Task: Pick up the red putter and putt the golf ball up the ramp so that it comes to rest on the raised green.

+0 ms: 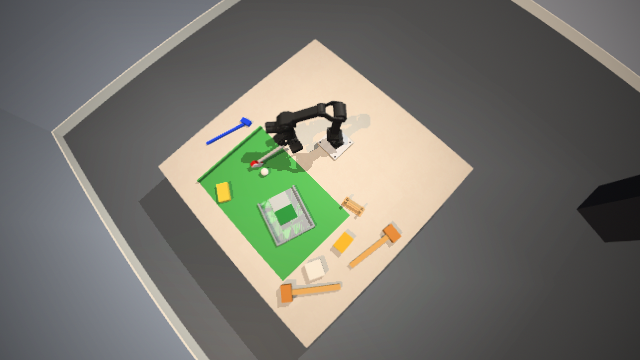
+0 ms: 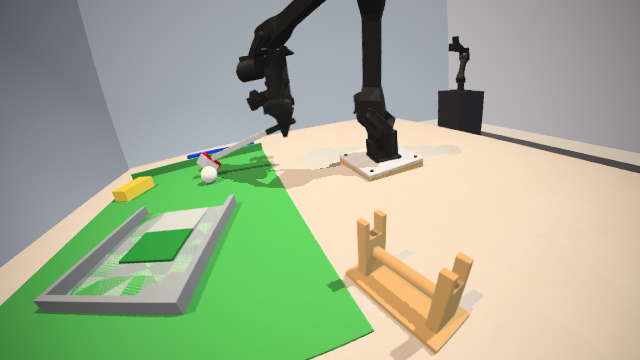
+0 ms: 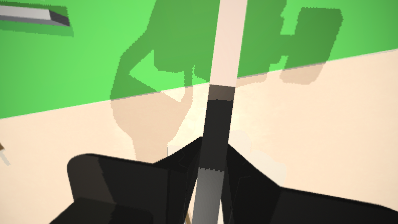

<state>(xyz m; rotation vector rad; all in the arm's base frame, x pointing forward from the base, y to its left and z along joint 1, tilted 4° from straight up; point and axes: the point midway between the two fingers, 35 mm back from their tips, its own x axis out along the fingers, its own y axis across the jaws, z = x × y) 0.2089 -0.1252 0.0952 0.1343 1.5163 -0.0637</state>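
Now: the red putter 12 cm ahead of my gripper tip and 1 cm to the right of it. Round my gripper tip: white golf ball (21 cm ahead, 3 cm to the left, 5 cm below); green mat (26 cm ahead, 17 cm to the left, 8 cm below); blue putter (25 cm ahead, 32 cm to the right, 6 cm below).
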